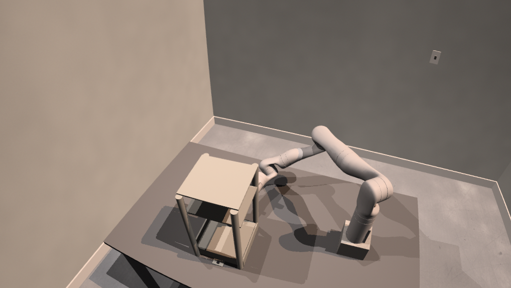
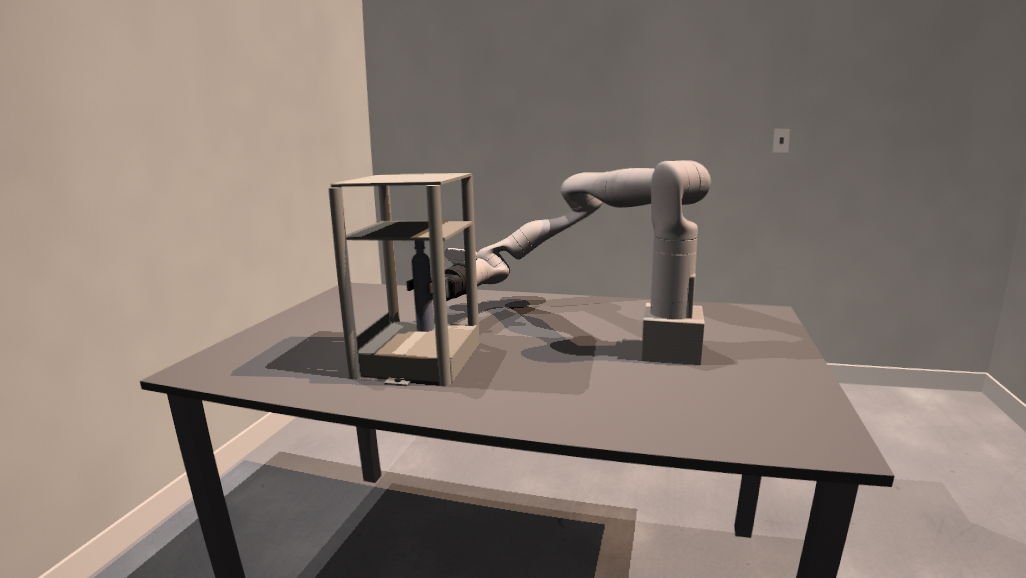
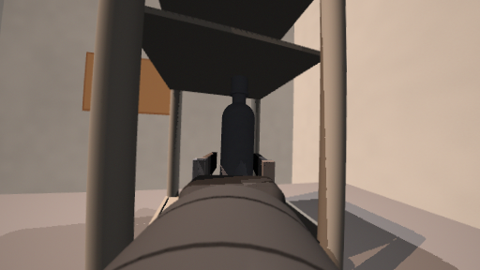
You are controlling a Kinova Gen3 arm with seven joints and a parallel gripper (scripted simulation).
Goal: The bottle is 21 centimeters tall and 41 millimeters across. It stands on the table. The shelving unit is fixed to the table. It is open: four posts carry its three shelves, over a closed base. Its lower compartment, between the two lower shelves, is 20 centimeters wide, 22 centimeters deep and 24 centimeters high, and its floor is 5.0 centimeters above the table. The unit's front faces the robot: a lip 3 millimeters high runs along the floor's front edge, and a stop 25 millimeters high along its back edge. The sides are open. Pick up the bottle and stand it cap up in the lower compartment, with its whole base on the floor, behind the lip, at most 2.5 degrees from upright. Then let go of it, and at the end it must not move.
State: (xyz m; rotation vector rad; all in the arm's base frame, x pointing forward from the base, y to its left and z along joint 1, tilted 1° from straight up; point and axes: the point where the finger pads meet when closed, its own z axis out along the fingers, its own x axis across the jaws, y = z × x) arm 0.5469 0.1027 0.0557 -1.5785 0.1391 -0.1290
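My hand is 60 mm to the right of the shelving unit, 50 mm below it and 10 mm past it.
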